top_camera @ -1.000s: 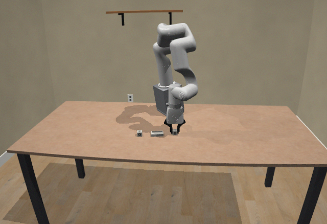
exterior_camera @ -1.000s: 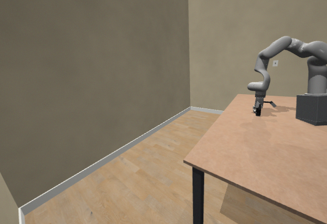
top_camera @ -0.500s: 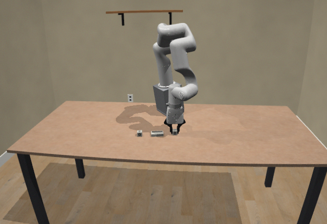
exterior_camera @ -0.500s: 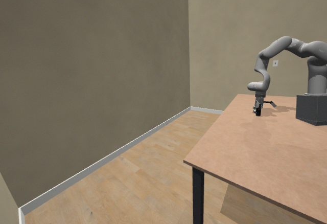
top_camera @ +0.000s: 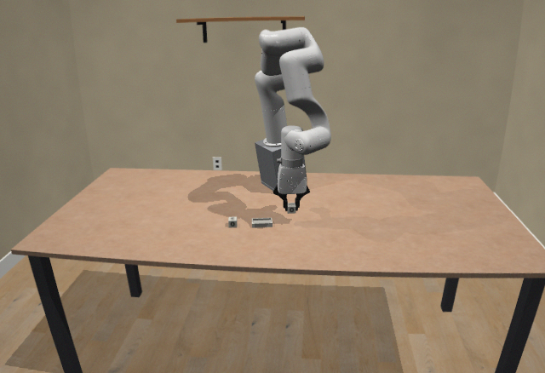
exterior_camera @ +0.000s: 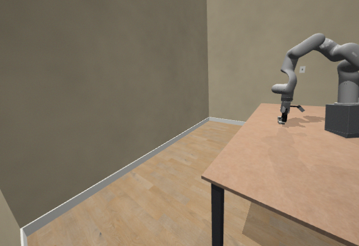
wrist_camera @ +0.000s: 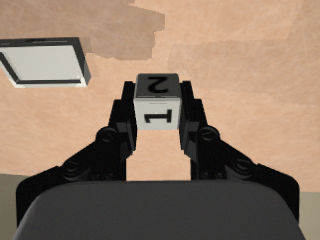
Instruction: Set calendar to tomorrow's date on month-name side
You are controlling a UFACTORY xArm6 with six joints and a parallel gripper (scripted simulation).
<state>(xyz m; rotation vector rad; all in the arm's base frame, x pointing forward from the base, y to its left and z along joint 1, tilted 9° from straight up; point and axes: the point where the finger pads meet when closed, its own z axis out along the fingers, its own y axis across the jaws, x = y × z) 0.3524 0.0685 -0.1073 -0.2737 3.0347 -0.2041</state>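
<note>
Now: hand 110 mm to the left of the calendar tray, 70 mm above it and 20 mm short of it.
</note>
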